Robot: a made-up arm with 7 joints. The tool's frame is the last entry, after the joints. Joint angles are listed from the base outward.
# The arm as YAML. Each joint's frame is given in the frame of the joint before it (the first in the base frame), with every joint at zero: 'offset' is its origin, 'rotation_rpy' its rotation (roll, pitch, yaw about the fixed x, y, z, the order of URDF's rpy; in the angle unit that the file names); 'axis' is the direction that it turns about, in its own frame. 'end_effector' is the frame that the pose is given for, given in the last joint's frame.
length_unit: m
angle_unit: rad
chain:
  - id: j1
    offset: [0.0, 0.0, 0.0]
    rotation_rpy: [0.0, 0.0, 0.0]
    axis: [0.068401, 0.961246, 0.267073]
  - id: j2
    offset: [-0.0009, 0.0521, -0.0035]
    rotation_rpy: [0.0, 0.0, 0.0]
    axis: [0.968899, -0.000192, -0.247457]
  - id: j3
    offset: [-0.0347, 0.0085, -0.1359]
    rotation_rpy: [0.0, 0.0, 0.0]
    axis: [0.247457, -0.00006, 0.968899]
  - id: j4
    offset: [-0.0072, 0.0, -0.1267]
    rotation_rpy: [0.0, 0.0, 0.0]
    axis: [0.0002, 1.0, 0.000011]
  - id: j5
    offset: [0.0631, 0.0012, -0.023]
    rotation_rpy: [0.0, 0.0, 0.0]
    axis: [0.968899, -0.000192, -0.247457]
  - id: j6
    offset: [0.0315, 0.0, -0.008]
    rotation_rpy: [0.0, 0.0, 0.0]
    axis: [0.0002, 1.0, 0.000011]
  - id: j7
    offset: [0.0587, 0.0, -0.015]
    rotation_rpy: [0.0, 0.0, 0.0]
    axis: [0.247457, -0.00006, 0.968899]
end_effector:
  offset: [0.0, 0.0, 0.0]
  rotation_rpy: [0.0, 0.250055, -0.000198]
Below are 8 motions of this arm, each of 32 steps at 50 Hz.
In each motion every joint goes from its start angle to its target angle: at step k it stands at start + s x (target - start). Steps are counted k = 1, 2, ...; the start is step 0. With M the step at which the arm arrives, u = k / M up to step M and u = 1 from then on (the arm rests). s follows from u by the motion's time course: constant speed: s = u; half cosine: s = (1 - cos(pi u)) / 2; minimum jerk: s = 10 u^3 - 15 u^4 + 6 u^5.
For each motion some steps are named. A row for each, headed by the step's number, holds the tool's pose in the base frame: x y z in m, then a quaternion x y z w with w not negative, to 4 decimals.
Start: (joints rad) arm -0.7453 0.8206 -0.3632 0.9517 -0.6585 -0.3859 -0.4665
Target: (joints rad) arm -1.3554 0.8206 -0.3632 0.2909 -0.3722 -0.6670 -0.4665
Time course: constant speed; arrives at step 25
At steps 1, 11, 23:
1: 0.3022 0.2643 -0.1806 0.1569 0.0373 -0.1490 0.9756
11: 0.3508 0.2034 -0.0776 0.2367 -0.2161 -0.2621 0.9103
23: 0.3411 0.1348 0.0455 0.3292 -0.5005 -0.3416 0.7242

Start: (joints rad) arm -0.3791 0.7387 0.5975 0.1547 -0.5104 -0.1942 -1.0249
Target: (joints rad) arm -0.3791 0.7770 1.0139 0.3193 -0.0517 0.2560 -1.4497
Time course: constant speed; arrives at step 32
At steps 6, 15, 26, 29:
6: 0.1882 0.3253 -0.1210 0.2035 -0.1305 -0.2526 0.9369
15: 0.1759 0.3459 -0.1222 0.1921 -0.0483 -0.2409 0.9501
26: 0.1562 0.3695 -0.1257 0.1469 0.0404 -0.2215 0.9632
29: 0.1500 0.3754 -0.1271 0.1292 0.0614 -0.2155 0.9660

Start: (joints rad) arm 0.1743 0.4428 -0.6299 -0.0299 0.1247 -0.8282 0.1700
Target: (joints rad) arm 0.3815 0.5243 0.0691 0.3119 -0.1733 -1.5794 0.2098
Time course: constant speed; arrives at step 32
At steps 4, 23, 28, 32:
4: 0.0160 0.0873 -0.2734 0.0339 -0.1664 -0.2627 0.9498
23: -0.0051 0.1723 -0.2516 0.0961 -0.2728 -0.0609 0.9553
28: -0.0162 0.1932 -0.2414 0.1256 -0.3087 -0.0122 0.9427
32: -0.0266 0.2089 -0.2319 0.1529 -0.3392 0.0239 0.9279

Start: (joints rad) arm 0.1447 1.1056 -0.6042 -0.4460 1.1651 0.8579 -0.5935
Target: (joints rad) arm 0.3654 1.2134 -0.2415 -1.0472 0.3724 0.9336 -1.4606
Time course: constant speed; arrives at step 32
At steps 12, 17, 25, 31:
12: 0.0726 0.2384 -0.1678 0.6301 0.4771 -0.3443 0.5068
17: 0.0688 0.2362 -0.1575 0.5565 0.5106 -0.4087 0.5124
25: 0.0617 0.2306 -0.1409 0.4381 0.5425 -0.5196 0.4938
31: 0.0552 0.2249 -0.1285 0.3519 0.5508 -0.6042 0.4558

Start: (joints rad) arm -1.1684 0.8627 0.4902 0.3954 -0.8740 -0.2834 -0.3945
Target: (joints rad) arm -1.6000 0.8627 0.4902 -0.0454 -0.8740 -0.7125 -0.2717
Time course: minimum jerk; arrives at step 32
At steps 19, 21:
19: 0.2341 0.2459 0.1436 -0.0387 -0.8444 -0.0586 0.5311
21: 0.2227 0.2402 0.1520 -0.0377 -0.8745 -0.0622 0.4795

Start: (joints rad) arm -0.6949 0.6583 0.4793 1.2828 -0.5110 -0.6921 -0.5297
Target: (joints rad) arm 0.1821 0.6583 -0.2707 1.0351 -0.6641 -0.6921 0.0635
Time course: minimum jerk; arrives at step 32
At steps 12, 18, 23, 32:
12: 0.1812 0.3156 -0.2594 0.0655 0.0246 0.1761 0.9819
18: 0.0924 0.3091 -0.3003 0.1271 0.1726 0.1920 0.9577
23: 0.0181 0.2977 -0.3174 0.1605 0.2779 0.1956 0.9267
32: -0.0273 0.2885 -0.3208 0.1753 0.3374 0.1958 0.9039

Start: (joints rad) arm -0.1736 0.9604 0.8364 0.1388 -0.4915 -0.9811 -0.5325
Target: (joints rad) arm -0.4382 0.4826 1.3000 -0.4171 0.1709 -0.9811 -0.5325
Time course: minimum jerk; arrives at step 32
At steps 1, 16, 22, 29, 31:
1: 0.1029 0.3319 -0.0357 0.4624 -0.4899 -0.0053 0.7390
16: 0.0913 0.2880 -0.0607 0.5661 -0.5220 0.0788 0.6331
22: 0.0869 0.2569 -0.0782 0.6332 -0.4969 0.1585 0.5719
29: 0.0863 0.2390 -0.0874 0.6663 -0.4675 0.2056 0.5434
31: 0.0863 0.2383 -0.0877 0.6675 -0.4661 0.2075 0.5423

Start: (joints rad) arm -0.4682 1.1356 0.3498 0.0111 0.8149 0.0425 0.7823
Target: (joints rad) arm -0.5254 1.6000 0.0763 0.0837 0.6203 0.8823 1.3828
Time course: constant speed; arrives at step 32
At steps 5, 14, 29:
5: 0.2187 0.3159 -0.0009 0.6719 -0.4048 0.4821 0.3902
14: 0.2131 0.3298 0.0299 0.6610 -0.4024 0.5618 0.2924
29: 0.1936 0.3461 0.0818 0.6371 -0.3918 0.6587 0.0824

